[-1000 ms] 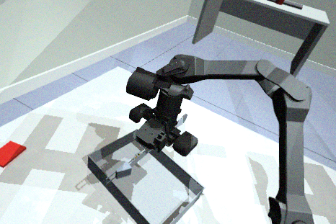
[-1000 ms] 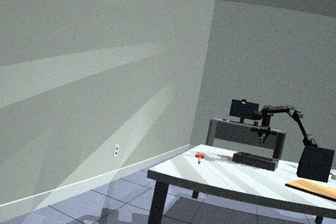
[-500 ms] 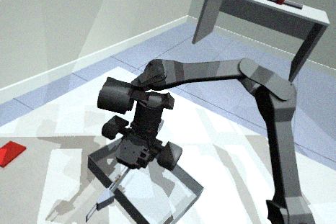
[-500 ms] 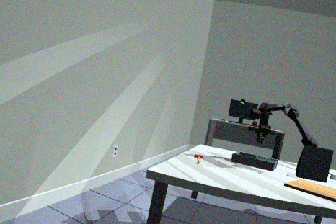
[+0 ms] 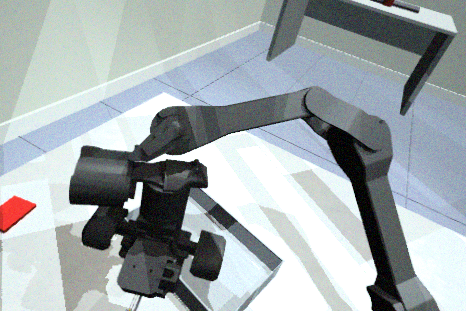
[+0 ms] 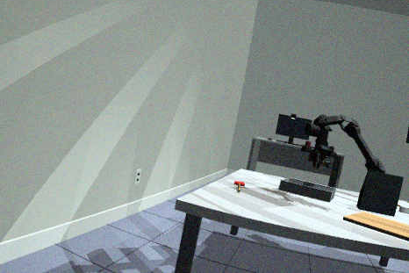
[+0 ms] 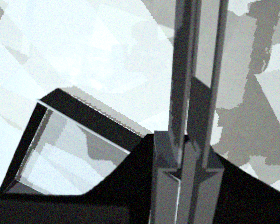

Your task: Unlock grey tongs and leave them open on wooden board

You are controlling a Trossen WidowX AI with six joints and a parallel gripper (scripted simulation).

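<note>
The wooden board is 37 cm behind my gripper tip, 29 cm to the left of it and 16 cm below it. The rest, counted from my gripper tip: yellow lock piece: 8 cm to the left, 4 cm above, 3 cm behind; grey roasting tin: 19 cm to the right, 14 cm below, 1 cm ahead; red object: 37 cm ahead, 16 cm below, 5 cm to the left.
</note>
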